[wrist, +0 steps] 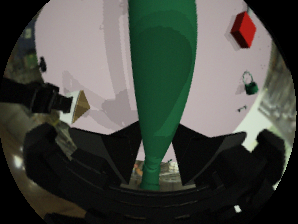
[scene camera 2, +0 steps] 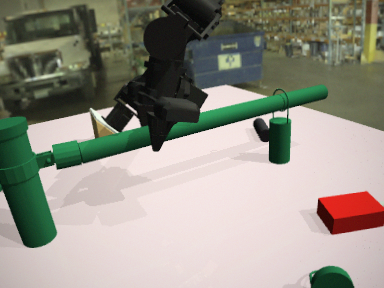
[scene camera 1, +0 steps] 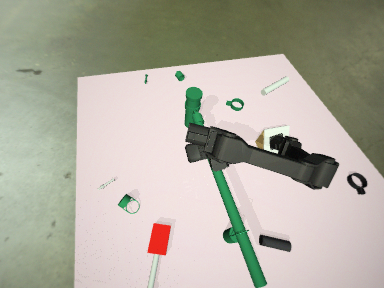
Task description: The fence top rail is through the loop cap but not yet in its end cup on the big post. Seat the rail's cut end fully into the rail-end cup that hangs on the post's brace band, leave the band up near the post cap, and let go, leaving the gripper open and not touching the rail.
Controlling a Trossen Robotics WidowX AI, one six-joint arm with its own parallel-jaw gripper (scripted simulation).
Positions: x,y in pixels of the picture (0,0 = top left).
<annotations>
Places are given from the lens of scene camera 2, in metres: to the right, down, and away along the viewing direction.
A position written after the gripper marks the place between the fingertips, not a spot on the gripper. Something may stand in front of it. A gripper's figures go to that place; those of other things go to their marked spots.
gripper (scene camera 2: 152,147): -0.07, 0.01, 0.56
green top rail (scene camera 2: 211,119): 0.04, -0.04, 0.57
</annotations>
